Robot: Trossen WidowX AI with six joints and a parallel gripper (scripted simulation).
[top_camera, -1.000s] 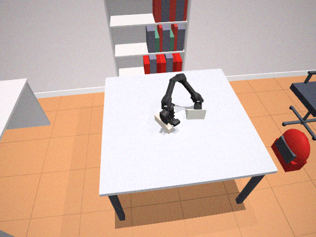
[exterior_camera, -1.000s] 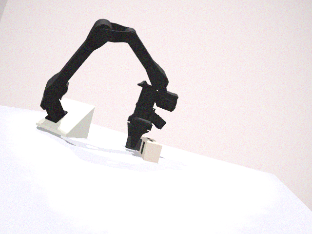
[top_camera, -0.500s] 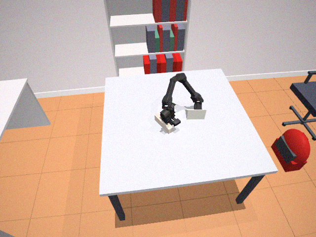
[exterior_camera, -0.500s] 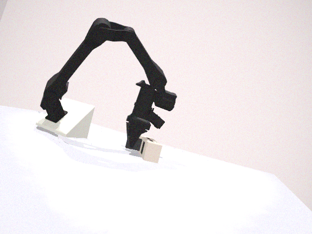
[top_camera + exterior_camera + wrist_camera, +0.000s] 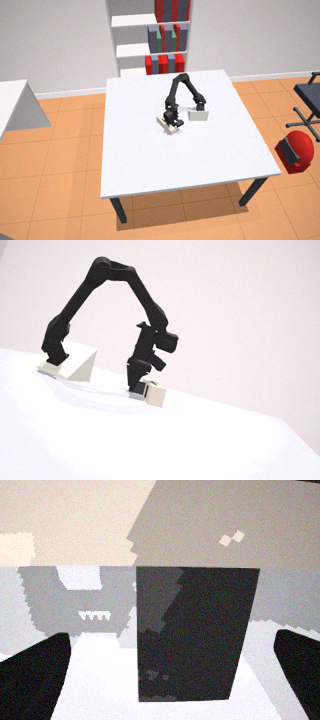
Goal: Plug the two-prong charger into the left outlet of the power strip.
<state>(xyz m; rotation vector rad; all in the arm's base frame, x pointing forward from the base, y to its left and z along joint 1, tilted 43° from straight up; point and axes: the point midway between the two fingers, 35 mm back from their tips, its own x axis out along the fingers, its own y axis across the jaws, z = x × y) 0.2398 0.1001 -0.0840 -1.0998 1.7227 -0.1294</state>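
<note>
The charger is 3 cm ahead of my gripper tip, 2 cm to the left of it and 1 cm above it.
</note>
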